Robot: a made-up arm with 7 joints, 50 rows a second.
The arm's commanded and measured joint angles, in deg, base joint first. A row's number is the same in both.
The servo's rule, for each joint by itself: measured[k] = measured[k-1] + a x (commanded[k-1-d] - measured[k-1]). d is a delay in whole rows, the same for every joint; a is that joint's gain. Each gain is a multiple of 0.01, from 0.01 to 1. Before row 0 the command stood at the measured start. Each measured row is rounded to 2 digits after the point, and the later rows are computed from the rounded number. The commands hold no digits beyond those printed.
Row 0, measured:
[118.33, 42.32, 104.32, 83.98, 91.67, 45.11, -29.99]
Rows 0 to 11, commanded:
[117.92, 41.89, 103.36, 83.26, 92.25, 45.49, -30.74]
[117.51, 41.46, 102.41, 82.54, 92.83, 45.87, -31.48]
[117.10, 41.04, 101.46, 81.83, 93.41, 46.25, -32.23]
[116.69, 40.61, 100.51, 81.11, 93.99, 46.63, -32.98]
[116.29, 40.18, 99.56, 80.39, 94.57, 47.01, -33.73]
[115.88, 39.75, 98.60, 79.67, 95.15, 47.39, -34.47]
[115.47, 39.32, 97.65, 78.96, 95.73, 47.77, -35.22]
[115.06, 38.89, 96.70, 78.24, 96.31, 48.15, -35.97]
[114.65, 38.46, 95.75, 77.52, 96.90, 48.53, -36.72]
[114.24, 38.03, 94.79, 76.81, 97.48, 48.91, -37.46]
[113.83, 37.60, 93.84, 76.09, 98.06, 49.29, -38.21]
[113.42, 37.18, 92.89, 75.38, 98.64, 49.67, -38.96]
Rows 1 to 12, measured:
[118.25, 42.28, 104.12, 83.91, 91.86, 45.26, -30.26]
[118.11, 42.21, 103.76, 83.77, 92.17, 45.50, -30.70]
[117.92, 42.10, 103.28, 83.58, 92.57, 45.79, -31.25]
[117.69, 41.97, 102.70, 83.33, 93.02, 46.12, -31.87]
[117.42, 41.81, 102.04, 83.04, 93.52, 46.47, -32.54]
[117.13, 41.62, 101.32, 82.70, 94.04, 46.83, -33.23]
[116.81, 41.41, 100.55, 82.33, 94.58, 47.20, -33.95]
[116.48, 41.18, 99.74, 81.92, 95.13, 47.57, -34.68]
[116.13, 40.94, 98.90, 81.48, 95.70, 47.94, -35.41]
[115.77, 40.68, 98.04, 81.01, 96.27, 48.32, -36.15]
[115.40, 40.40, 97.16, 80.52, 96.84, 48.70, -36.89]
[115.02, 40.11, 96.26, 80.01, 97.42, 49.08, -37.64]
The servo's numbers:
d 0
a 0.19 0.09 0.21 0.10 0.32 0.39 0.36

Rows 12 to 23, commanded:
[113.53, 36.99, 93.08, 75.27, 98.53, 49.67, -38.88]
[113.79, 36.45, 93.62, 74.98, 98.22, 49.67, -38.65]
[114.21, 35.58, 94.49, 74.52, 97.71, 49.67, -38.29]
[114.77, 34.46, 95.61, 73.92, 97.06, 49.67, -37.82]
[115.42, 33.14, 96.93, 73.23, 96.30, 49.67, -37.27]
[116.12, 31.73, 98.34, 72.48, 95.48, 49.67, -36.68]
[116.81, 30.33, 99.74, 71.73, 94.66, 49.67, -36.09]
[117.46, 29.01, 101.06, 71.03, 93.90, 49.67, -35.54]
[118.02, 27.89, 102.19, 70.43, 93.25, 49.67, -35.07]
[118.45, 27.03, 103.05, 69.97, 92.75, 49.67, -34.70]
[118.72, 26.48, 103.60, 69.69, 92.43, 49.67, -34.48]
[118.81, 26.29, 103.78, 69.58, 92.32, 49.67, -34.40]
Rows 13 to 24, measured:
[114.74, 39.83, 95.59, 79.54, 97.78, 49.31, -38.09]
[114.56, 39.53, 95.18, 79.08, 97.92, 49.45, -38.29]
[114.49, 39.17, 95.04, 78.62, 97.85, 49.54, -38.29]
[114.54, 38.75, 95.16, 78.15, 97.60, 49.59, -38.12]
[114.71, 38.25, 95.53, 77.66, 97.18, 49.62, -37.81]
[114.98, 37.66, 96.12, 77.14, 96.64, 49.64, -37.40]
[115.33, 37.00, 96.88, 76.60, 96.01, 49.65, -36.93]
[115.73, 36.28, 97.76, 76.04, 95.33, 49.66, -36.43]
[116.17, 35.52, 98.69, 75.48, 94.66, 49.66, -35.94]
[116.60, 34.76, 99.61, 74.93, 94.05, 49.66, -35.49]
[117.00, 34.01, 100.45, 74.41, 93.53, 49.66, -35.13]
[117.34, 33.32, 101.15, 73.93, 93.14, 49.66, -34.87]

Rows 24 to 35, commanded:
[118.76, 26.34, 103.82, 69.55, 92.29, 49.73, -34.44]
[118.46, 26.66, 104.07, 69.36, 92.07, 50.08, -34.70]
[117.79, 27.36, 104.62, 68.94, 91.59, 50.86, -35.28]
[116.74, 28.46, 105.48, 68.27, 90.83, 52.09, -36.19]
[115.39, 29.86, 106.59, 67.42, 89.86, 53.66, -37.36]
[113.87, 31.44, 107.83, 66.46, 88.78, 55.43, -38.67]
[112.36, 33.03, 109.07, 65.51, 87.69, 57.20, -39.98]
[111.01, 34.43, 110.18, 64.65, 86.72, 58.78, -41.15]
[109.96, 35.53, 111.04, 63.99, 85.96, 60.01, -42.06]
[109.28, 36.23, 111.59, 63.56, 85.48, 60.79, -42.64]
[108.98, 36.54, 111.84, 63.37, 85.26, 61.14, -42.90]
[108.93, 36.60, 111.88, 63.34, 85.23, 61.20, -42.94]
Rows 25 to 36, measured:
[117.61, 32.69, 101.71, 73.49, 92.87, 49.69, -34.72]
[117.77, 32.15, 102.21, 73.08, 92.61, 49.84, -34.71]
[117.77, 31.72, 102.72, 72.67, 92.28, 50.24, -34.92]
[117.57, 31.43, 103.30, 72.23, 91.82, 50.96, -35.38]
[117.16, 31.29, 103.99, 71.75, 91.19, 52.01, -36.09]
[116.53, 31.30, 104.80, 71.22, 90.42, 53.34, -37.02]
[115.74, 31.46, 105.70, 70.65, 89.55, 54.85, -38.09]
[114.84, 31.73, 106.64, 70.05, 88.64, 56.38, -39.19]
[113.91, 32.07, 107.56, 69.44, 87.78, 57.80, -40.22]
[113.03, 32.44, 108.41, 68.85, 87.04, 58.97, -41.09]
[112.26, 32.81, 109.13, 68.30, 86.47, 59.82, -41.74]
[111.63, 33.15, 109.71, 67.80, 86.07, 60.36, -42.17]

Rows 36 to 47, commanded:
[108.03, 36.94, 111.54, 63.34, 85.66, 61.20, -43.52]
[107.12, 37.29, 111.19, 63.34, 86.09, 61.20, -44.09]
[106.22, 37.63, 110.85, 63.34, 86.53, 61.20, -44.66]
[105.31, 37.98, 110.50, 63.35, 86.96, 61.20, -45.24]
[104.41, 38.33, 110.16, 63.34, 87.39, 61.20, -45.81]
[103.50, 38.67, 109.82, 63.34, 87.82, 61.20, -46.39]
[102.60, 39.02, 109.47, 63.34, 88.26, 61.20, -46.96]
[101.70, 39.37, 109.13, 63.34, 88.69, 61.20, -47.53]
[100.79, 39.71, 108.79, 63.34, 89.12, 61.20, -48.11]
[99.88, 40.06, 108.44, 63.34, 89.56, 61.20, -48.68]
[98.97, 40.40, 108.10, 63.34, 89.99, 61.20, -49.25]
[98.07, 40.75, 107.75, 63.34, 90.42, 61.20, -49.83]
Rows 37 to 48, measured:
[110.95, 33.49, 110.09, 67.35, 85.94, 60.69, -42.66]
[110.22, 33.83, 110.32, 66.95, 85.99, 60.89, -43.17]
[109.46, 34.17, 110.43, 66.59, 86.16, 61.01, -43.71]
[108.67, 34.51, 110.44, 66.27, 86.42, 61.08, -44.26]
[107.86, 34.85, 110.38, 65.98, 86.73, 61.13, -44.82]
[107.03, 35.19, 110.26, 65.72, 87.08, 61.16, -45.39]
[106.19, 35.53, 110.09, 65.48, 87.46, 61.18, -45.96]
[105.34, 35.88, 109.89, 65.27, 87.85, 61.19, -46.53]
[104.48, 36.22, 109.66, 65.08, 88.26, 61.19, -47.10]
[103.61, 36.57, 109.40, 64.91, 88.68, 61.19, -47.67]
[102.73, 36.91, 109.13, 64.75, 89.10, 61.19, -48.24]
[101.84, 37.26, 108.84, 64.61, 89.52, 61.19, -48.81]

